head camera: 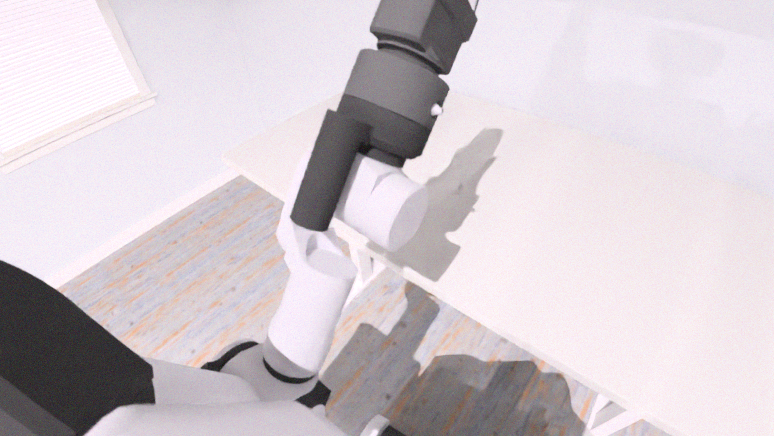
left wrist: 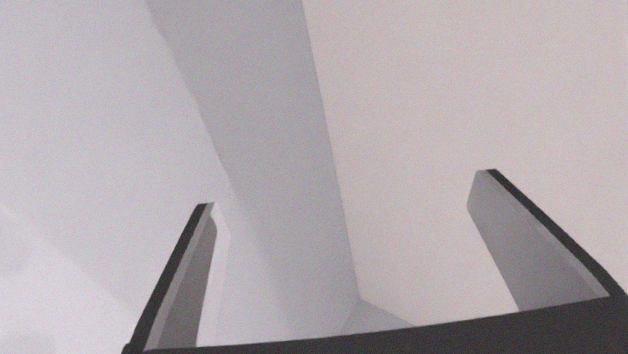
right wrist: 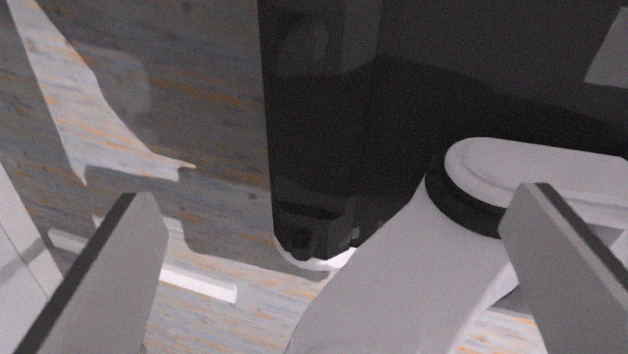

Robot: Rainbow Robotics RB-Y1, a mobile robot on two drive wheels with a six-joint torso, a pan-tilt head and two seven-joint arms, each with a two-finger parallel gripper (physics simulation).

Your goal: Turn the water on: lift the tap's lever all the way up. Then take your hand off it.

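Places are measured from the robot's base along level axes (x back, y right, z up), in millimetres.
Pixels of known places: left gripper, fingertip midpoint: (left wrist: 347, 204); right gripper, fingertip midpoint: (right wrist: 334, 210).
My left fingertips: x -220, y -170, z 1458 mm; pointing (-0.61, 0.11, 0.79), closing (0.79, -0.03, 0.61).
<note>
Behind a point stands the place of what it marks.
The tap and its lever do not show in any view. My left gripper (left wrist: 347, 204) @(x -220, y -170, z 1458 mm) is open, with bare pale surfaces beyond its fingers. In the head view, my left arm (head camera: 379, 108) @(x -76, y -174, z 1338 mm) rises over the far left part of the white table (head camera: 595, 216) @(x -538, y 77, z 951 mm) and runs out of the top edge, so the fingertips are hidden there. My right gripper (right wrist: 334, 210) @(x 93, y 245, z 545 mm) is open and empty, pointing down over the robot's own black base (right wrist: 320, 135) @(x 13, y 30, z 191 mm) and pale body parts.
A window with blinds (head camera: 59, 70) @(x -259, y -2304, z 1115 mm) is in the wall at the upper left. The floor (head camera: 178, 270) @(x -99, y -1759, z 2 mm) shows in front of the table. A white bar (right wrist: 200, 285) lies low in the right wrist view. Pale room surfaces meet at a corner in the left wrist view.
</note>
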